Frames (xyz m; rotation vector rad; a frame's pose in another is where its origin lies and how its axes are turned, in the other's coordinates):
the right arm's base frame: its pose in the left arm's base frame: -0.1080 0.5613 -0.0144 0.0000 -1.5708 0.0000
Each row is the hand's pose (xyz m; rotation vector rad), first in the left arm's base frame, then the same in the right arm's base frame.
Working: the left arm's base frame: its pose in the right arm's base frame: 0.0144 -0.5613 -0.1080 0.0000 1.5708 0.0000

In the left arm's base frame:
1: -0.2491 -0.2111 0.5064 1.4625 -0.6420 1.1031
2: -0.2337 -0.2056 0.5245 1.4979 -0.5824 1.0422
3: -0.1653 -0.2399 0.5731 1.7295 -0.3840 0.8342
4: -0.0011 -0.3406 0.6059 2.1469 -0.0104 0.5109
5: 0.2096 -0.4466 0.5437 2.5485 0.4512 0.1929
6: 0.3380 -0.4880 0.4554 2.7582 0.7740 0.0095
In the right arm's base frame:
1: 0.5208 -0.7724 0.1411 1.7935 0.4800 -0.2512
2: 0.5389 -0.7669 0.1257 1.7907 0.5394 -0.3213
3: 0.5875 -0.8012 0.0573 1.8506 0.6727 -0.6463
4: 0.6203 -0.9019 -0.1069 1.9967 0.8289 -1.2291
5: 0.5581 -1.0079 -0.3176 2.1610 0.9288 -1.8569
6: 0.4698 -1.0493 -0.4460 -2.0099 -0.8519 1.9961

